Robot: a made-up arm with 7 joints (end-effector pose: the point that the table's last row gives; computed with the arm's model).
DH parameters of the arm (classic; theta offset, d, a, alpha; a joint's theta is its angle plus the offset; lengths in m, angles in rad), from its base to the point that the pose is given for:
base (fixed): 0 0.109 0 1.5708
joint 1: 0 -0.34 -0.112 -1.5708
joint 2: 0 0.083 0.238 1.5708
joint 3: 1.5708 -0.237 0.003 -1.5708
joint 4: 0 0.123 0.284 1.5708
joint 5: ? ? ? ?
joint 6: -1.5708 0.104 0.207 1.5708
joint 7: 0.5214 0 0.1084 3.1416
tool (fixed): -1.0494 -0.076 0 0
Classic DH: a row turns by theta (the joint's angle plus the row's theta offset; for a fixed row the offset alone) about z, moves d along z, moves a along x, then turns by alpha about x.
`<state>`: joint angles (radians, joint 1 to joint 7).
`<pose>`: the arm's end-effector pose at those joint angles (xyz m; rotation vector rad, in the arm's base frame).
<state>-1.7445 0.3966 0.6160 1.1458 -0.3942 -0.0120 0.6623</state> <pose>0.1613 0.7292 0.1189 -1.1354 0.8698 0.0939</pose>
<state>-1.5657 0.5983 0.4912 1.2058 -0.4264 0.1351 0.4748</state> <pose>0.1433 0.7856 0.2364 -0.8504 0.9055 0.2558</pose>
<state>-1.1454 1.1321 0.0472 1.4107 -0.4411 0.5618 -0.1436</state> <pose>-0.1004 0.8173 0.5854 -0.2828 0.7979 1.1613</pose>
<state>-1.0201 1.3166 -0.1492 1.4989 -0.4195 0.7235 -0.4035</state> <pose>-0.2450 0.7565 0.6816 -0.1836 0.7379 1.6149</pose>
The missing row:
joint 5: 0 0.271 -0.021 1.5708
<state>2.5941 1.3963 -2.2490 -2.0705 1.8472 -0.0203 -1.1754</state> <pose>-0.0971 0.4698 -0.0677 -0.9635 -2.1828 -0.8603</pose>
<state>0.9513 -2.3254 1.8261 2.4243 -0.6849 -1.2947 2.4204</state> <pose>0.1604 -0.1267 0.2277 1.6140 -1.5508 -0.7495</pose>
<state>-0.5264 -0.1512 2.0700 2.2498 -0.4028 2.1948 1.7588</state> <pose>0.2221 0.9848 0.1685 1.6400 -1.2959 -1.5071</pose>
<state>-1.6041 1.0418 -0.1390 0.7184 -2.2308 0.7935 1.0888</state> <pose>0.2258 0.5048 0.3825 -2.6715 1.4865 0.0120</pose>
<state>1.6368 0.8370 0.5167 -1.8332 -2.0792 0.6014 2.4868</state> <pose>0.1862 0.5124 0.0466 -1.2756 -0.7000 -0.8582</pose>
